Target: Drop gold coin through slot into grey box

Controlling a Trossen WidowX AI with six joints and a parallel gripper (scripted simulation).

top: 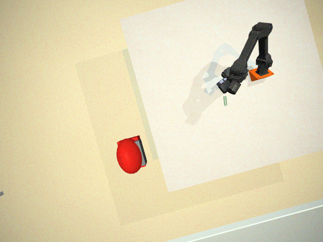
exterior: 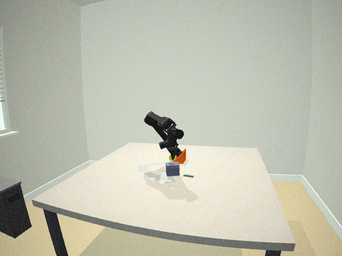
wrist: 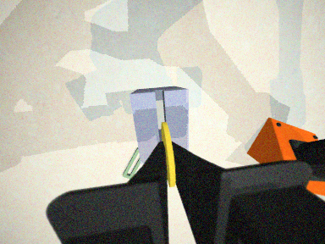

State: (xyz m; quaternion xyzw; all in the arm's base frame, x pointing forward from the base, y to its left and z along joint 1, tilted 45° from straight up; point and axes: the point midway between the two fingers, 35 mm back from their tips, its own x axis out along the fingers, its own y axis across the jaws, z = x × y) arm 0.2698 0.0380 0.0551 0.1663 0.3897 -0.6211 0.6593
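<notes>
The gold coin is 1 cm above my gripper tip.
</notes>
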